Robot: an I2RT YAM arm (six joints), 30 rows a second.
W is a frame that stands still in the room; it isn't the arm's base.
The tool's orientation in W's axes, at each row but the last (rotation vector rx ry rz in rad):
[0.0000 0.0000 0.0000]
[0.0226 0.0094 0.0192]
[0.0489 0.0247 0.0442]
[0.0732 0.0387 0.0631]
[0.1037 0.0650 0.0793]
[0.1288 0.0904 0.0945]
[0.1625 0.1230 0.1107]
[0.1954 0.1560 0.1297]
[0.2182 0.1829 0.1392]
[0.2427 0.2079 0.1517]
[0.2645 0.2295 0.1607]
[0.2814 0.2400 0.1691]
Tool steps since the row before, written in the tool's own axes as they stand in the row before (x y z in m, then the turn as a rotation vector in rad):
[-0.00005 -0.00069 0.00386 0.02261 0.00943 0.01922]
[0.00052 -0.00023 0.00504 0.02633 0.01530 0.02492]
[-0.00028 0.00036 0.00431 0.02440 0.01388 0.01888]
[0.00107 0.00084 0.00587 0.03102 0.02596 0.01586]
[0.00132 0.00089 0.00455 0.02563 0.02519 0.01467]
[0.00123 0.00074 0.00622 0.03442 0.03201 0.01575]
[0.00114 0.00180 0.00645 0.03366 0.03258 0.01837]
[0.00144 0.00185 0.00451 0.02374 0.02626 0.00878]
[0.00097 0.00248 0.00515 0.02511 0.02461 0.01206]
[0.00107 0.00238 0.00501 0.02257 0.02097 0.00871]
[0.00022 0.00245 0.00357 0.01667 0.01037 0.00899]
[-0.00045 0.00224 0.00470 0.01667 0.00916 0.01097]
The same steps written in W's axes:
[-0.00005 -0.00069 0.00386 0.02261 0.00943 0.01922]
[0.00057 -0.00033 0.00503 0.02627 0.01524 0.02502]
[-0.00018 0.00014 0.00433 0.02425 0.01403 0.01896]
[0.00126 0.00048 0.00587 0.02999 0.02670 0.01661]
[0.00156 0.00053 0.00453 0.02460 0.02561 0.01567]
[0.00175 0.00008 0.00614 0.03282 0.03309 0.01691]
[0.00179 0.00091 0.00649 0.03235 0.03315 0.01966]
[0.00195 0.00118 0.00454 0.02175 0.02734 0.01048]
[0.00166 0.00151 0.00535 0.02392 0.02529 0.01303]
[0.00185 0.00136 0.00516 0.02117 0.02210 0.00940]
[0.00078 0.00152 0.00399 0.01691 0.01084 0.00793]
[0.00048 0.00084 0.00514 0.01758 0.00919 0.00942]

